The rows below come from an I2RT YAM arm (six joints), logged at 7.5 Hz.
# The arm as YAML. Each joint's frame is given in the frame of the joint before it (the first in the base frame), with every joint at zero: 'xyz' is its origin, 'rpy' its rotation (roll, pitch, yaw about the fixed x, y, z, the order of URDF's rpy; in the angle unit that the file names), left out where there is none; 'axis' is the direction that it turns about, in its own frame. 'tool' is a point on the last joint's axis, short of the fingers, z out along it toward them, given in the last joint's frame.
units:
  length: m
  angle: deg
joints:
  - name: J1
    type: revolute
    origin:
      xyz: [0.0, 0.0, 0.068]
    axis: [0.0, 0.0, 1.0]
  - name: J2
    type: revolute
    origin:
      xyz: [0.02, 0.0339, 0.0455]
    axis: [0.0, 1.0, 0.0]
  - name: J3
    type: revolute
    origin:
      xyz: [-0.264, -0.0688, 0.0]
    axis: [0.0, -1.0, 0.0]
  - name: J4
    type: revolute
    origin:
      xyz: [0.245, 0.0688, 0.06]
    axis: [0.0, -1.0, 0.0]
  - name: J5
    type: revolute
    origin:
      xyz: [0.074, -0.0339, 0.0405]
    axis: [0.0, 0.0, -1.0]
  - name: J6
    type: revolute
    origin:
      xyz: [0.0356, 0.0, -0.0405]
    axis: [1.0, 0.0, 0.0]
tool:
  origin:
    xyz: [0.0, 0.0, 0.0]
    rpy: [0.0, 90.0, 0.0]
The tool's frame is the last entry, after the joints.
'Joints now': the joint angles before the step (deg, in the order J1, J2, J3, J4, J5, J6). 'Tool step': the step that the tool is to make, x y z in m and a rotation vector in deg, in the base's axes. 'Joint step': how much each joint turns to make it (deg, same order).
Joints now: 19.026 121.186 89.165 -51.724 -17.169 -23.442
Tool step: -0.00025 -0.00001 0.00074 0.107 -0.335 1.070
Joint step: 0.001 -0.109 0.001 -0.087 -0.109 -1.113
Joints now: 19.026 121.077 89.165 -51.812 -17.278 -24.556
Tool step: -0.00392 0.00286 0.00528 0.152 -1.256 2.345
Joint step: 0.569 -1.181 -0.612 0.109 0.065 -1.880
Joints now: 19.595 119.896 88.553 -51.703 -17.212 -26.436
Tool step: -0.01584 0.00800 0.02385 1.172 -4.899 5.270
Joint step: 1.880 -5.442 -2.775 1.268 0.087 -3.606
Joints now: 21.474 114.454 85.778 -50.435 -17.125 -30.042
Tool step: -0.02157 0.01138 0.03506 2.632 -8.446 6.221
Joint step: 2.798 -7.715 -3.323 3.323 -0.044 -3.695
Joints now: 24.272 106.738 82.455 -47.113 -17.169 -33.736
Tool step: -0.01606 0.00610 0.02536 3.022 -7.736 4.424
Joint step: 1.858 -5.968 -2.887 4.395 -0.459 -2.711
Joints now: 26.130 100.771 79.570 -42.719 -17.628 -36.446
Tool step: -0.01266 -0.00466 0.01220 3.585 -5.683 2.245
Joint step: 0.065 -5.202 -4.547 5.508 -1.683 -1.641
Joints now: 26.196 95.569 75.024 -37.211 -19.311 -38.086
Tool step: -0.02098 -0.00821 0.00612 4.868 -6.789 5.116
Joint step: -0.088 -6.950 -7.715 7.671 -4.153 -3.671
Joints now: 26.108 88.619 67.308 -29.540 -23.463 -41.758
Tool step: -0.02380 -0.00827 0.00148 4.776 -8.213 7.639
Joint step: -0.022 -7.102 -8.369 8.196 -5.683 -5.770
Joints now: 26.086 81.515 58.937 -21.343 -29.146 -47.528
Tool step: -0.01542 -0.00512 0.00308 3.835 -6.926 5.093
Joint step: 0.000 -4.874 -5.311 6.513 -4.110 -3.541
